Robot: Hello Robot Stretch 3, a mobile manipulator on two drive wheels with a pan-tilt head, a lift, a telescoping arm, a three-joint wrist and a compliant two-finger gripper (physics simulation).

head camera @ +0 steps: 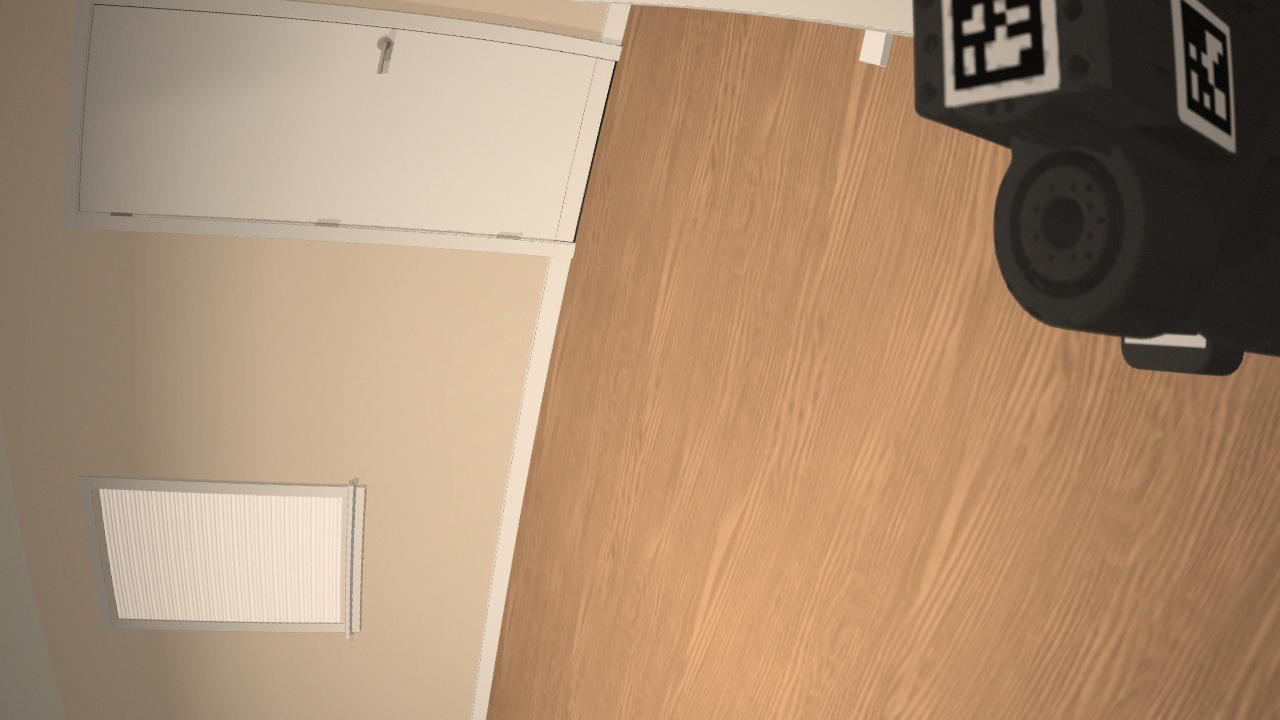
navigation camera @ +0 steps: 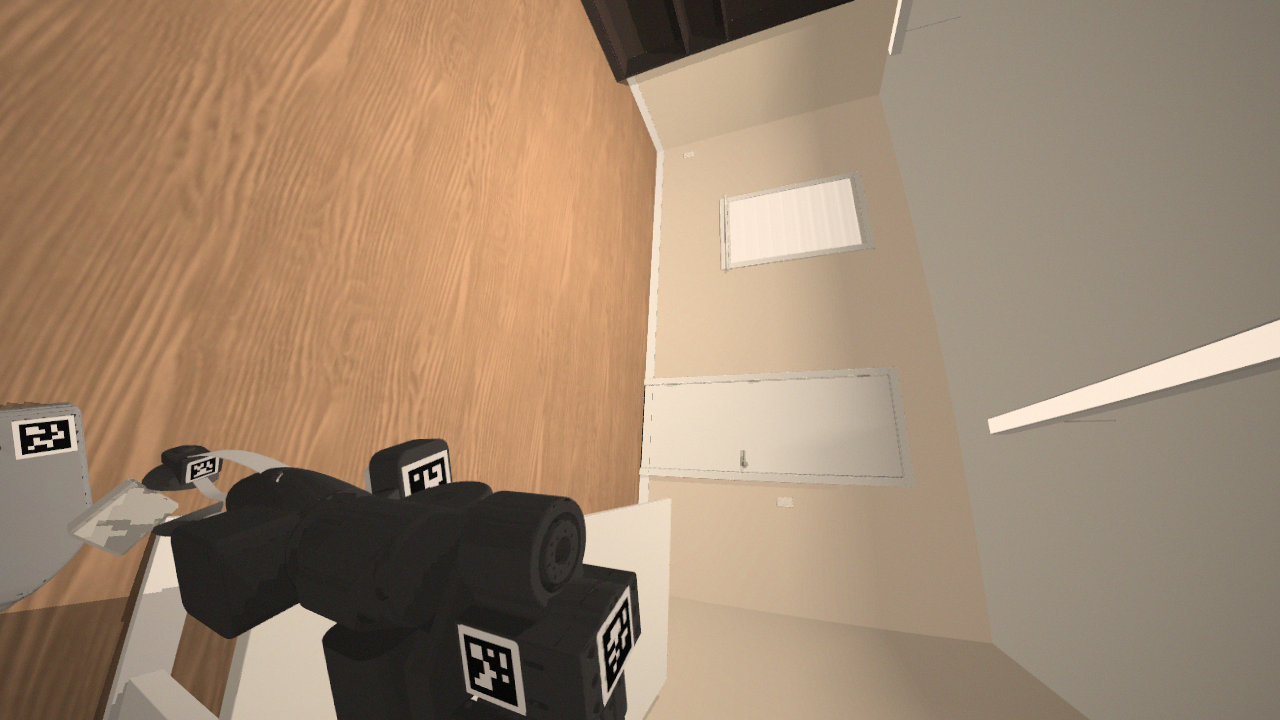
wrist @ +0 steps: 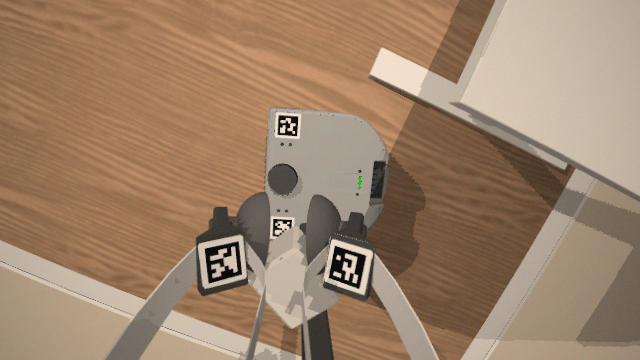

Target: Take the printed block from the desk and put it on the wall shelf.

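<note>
In the wrist view my gripper [wrist: 289,219] points down over the robot's grey base [wrist: 325,153] and the wood floor. It is shut on the printed block [wrist: 285,284], a pale, angular piece held between the two fingers. The white desk top [wrist: 555,74] lies at the upper right of that view, apart from the gripper; a corner of the desk [navigation camera: 629,542] also shows behind the arm in the navigation view. The dark wall shelf [navigation camera: 663,26] shows at the top edge of the navigation view, far from the arm.
A white door [head camera: 340,135] [navigation camera: 772,426] and a blind-covered window [head camera: 223,555] [navigation camera: 792,220] are in the beige wall. A white skirting board [head camera: 527,420] runs along the wood floor [head camera: 805,447]. A pale ledge [navigation camera: 1052,403] juts from the grey wall. The arm's wrist [head camera: 1119,179] fills the head view's upper right.
</note>
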